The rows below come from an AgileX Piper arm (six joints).
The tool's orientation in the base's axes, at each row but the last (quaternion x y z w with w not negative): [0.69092, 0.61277, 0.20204, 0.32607]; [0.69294, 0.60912, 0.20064, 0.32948]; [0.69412, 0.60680, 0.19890, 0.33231]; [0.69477, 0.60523, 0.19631, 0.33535]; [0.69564, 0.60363, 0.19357, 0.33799]
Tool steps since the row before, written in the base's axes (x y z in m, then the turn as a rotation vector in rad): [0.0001, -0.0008, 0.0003, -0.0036, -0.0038, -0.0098]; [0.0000, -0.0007, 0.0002, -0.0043, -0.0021, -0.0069]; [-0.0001, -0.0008, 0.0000, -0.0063, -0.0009, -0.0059]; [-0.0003, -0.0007, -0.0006, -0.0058, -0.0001, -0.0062]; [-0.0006, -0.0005, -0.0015, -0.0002, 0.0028, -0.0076]
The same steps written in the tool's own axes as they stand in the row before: [-0.0008, 0.0003, 0.0000, -0.0031, -0.0093, 0.0052]; [-0.0007, 0.0002, 0.0000, -0.0020, -0.0078, 0.0024]; [-0.0008, 0.0000, 0.0001, -0.0013, -0.0086, 0.0000]; [-0.0007, -0.0006, 0.0004, -0.0004, -0.0085, 0.0004]; [-0.0004, -0.0015, 0.0008, 0.0037, -0.0056, 0.0045]
